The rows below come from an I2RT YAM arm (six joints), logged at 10 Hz.
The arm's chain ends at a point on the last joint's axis. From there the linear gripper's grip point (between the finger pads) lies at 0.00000 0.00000 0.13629 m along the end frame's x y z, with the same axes.
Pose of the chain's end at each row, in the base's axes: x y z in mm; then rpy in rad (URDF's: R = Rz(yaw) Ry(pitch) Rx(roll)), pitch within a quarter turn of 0, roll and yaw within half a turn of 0:
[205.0 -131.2 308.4 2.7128 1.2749 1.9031]
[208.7 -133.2 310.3 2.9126 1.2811 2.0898]
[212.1 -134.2 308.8 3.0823 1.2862 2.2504]
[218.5 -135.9 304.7 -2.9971 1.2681 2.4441]
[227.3 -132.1 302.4 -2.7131 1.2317 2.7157]
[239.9 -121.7 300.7 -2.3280 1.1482 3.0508]
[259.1 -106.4 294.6 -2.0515 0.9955 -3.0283]
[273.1 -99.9 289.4 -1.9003 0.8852 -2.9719]
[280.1 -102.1 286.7 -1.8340 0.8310 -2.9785]
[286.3 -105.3 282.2 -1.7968 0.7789 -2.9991]
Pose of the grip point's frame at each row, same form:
[297.2 -224.8 272.3 2.7128 1.2749 1.9031]
[298.7 -228.3 272.4 2.9126 1.2811 2.0898]
[300.4 -230.7 270.6 3.0823 1.2862 2.2504]
[304.6 -233.6 264.5 -2.9971 1.2681 2.4441]
[310.4 -232.0 261.2 -2.7131 1.2317 2.7157]
[315.9 -228.1 262.3 -2.3280 1.1482 3.0508]
[325.3 -220.5 260.3 -2.0515 0.9955 -3.0283]
[328.5 -221.2 261.5 -1.9003 0.8852 -2.9719]
[327.3 -227.7 262.8 -1.8340 0.8310 -2.9785]
[326.4 -233.7 260.5 -1.7968 0.7789 -2.9991]

